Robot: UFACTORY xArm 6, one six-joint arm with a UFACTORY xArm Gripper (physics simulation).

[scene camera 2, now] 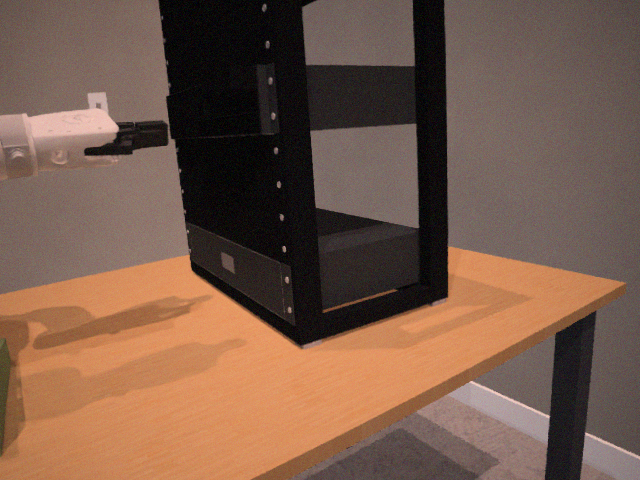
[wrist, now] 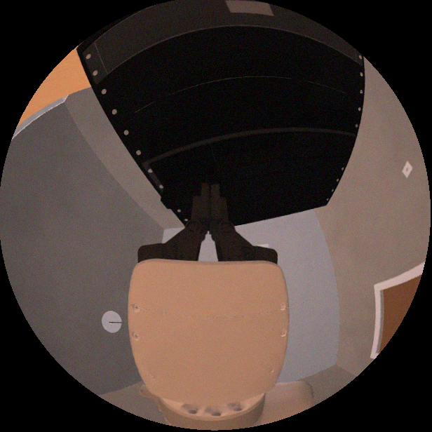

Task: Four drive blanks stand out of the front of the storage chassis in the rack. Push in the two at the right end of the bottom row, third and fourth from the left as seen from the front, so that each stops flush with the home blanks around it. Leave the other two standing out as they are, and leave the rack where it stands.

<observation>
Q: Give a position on a black rack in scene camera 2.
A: At 253, 230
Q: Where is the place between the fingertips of my gripper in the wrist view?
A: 209, 193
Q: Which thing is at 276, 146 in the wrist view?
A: A black rack.
</observation>
